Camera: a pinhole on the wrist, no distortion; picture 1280 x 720 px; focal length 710.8 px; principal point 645.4 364.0 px. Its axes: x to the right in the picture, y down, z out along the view. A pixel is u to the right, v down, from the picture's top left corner.
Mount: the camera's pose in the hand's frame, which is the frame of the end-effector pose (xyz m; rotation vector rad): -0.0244 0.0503 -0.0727 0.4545 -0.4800 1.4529
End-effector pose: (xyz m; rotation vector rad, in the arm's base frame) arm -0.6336 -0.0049 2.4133 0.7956 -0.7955 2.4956
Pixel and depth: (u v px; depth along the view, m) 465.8 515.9 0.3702
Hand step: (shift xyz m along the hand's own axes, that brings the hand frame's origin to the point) -0.1216 -0.2306 0.1797
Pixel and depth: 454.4 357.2 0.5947
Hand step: -0.0487 -0.4177 0.3269
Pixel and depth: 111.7 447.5 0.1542
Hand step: -0.0545 -0.1308 -0.0111
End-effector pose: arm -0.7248 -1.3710 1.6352 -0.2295 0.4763 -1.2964
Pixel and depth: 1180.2 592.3 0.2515
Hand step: -0.1028 0.0691 0.2421
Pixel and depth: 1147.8 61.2 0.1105
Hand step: 0.0232 0.0489 0.0624
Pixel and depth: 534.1 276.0 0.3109
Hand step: 0.0004 -0.1681 0.1558
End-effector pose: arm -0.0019 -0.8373 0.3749 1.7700 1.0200 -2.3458
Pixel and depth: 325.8 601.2 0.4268
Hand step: -0.1925 -0.3392 0.1709
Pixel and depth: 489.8 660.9 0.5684
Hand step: -0.2883 -0.3573 0.3262
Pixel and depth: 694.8 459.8 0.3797
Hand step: -0.0872 -0.1392 0.2554
